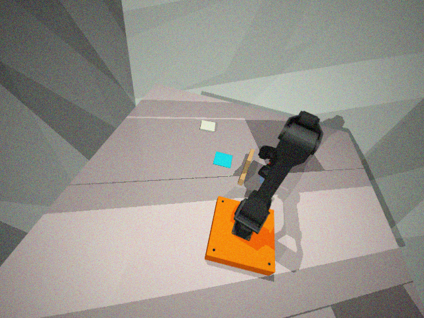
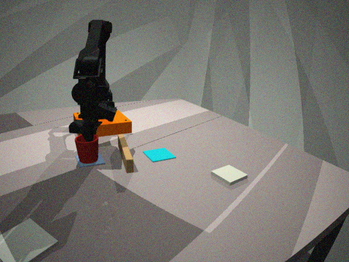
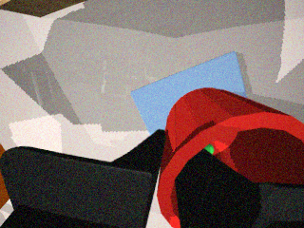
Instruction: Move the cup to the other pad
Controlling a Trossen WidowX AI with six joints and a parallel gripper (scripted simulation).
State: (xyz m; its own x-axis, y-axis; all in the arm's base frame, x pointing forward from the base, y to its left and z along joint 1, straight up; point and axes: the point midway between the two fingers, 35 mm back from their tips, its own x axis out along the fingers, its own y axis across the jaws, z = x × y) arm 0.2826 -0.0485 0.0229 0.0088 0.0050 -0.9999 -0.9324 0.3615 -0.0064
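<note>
Now: gripper tip 40 mm above the blue pad, 20 mm short of it and 10 mm to the left of it. The rest, counted from my gripper tip: wooden bar (100 mm to the left, 30 mm below, 20 mm ahead); then cyan pad (220 mm to the left, 40 mm below, 30 mm ahead); then red cup (30 mm ahead, 10 mm to the right).
</note>
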